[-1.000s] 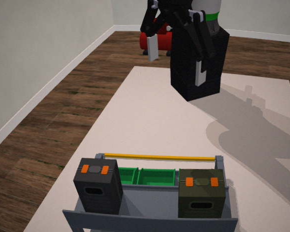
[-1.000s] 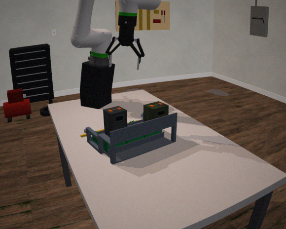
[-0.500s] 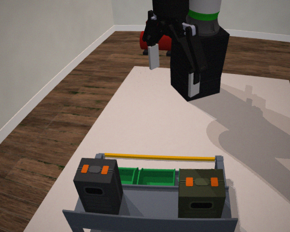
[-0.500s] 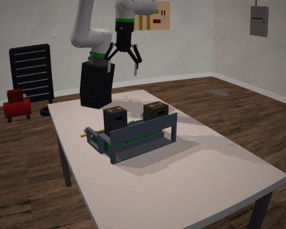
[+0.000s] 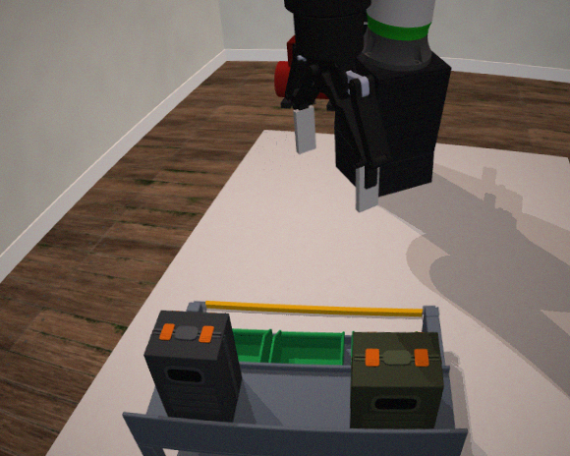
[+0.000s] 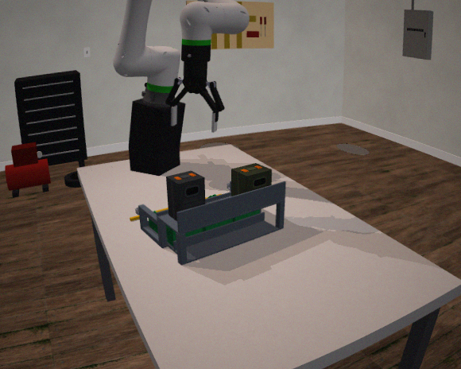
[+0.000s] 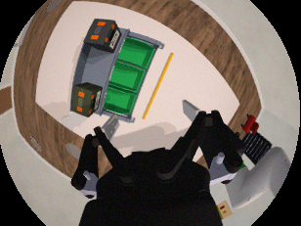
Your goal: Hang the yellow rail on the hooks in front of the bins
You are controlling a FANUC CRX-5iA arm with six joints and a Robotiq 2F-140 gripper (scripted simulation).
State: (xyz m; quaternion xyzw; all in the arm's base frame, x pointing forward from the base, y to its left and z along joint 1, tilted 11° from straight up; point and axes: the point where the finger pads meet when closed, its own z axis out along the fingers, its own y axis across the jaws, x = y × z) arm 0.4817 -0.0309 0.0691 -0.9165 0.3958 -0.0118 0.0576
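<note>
Right now my hand is 50 mm past the yellow rail, 50 mm to the left of it and 300 mm above it. The rest, counted from my hand: rack shelf: 220 mm ahead, 210 mm below.
</note>
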